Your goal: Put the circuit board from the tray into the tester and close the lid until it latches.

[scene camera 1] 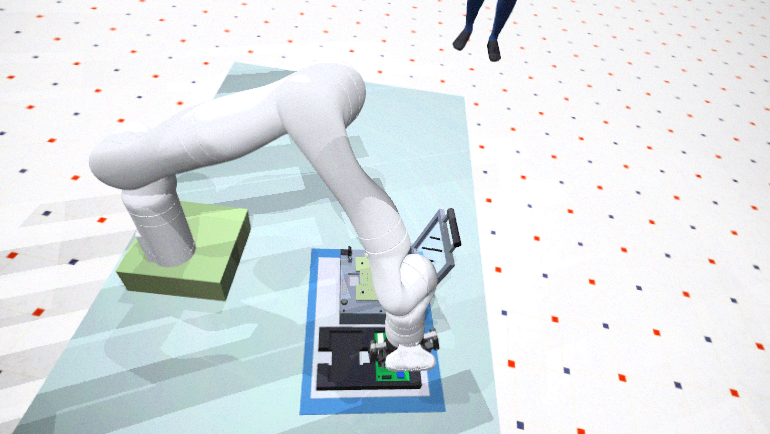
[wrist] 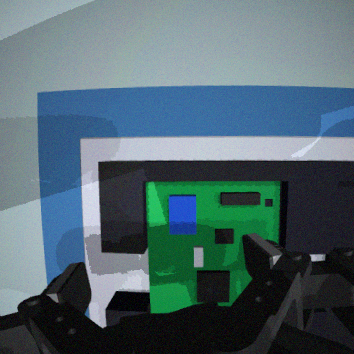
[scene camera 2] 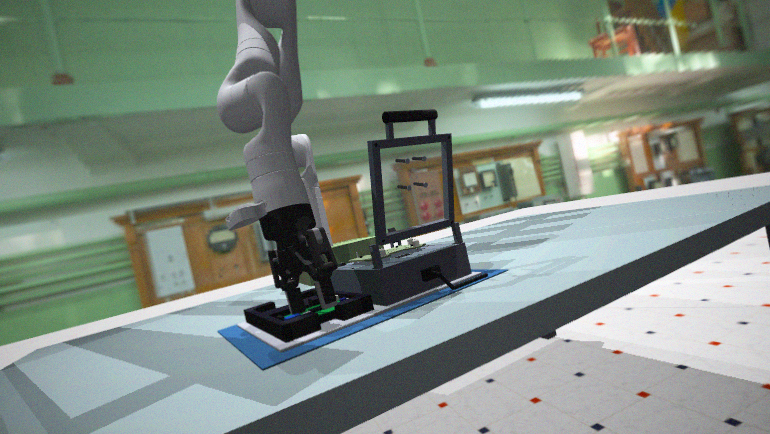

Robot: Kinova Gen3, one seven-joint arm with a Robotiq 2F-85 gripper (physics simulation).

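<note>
The green circuit board lies flat in the right-hand pocket of the black tray, as scene camera 1 shows it. My gripper is open and empty, pointing down, with its fingertips low at the tray and spread across the board's width. The arm hides part of the board in scene camera 1. The grey tester stands beside the tray. Its lid stands upright, open, with a black handle on top.
The tray and tester stand on a blue-bordered mat. A small black latch stands at a tester corner. A black cable leaves the tester's side. The arm's green base block is farther left. A person's legs show beyond the table.
</note>
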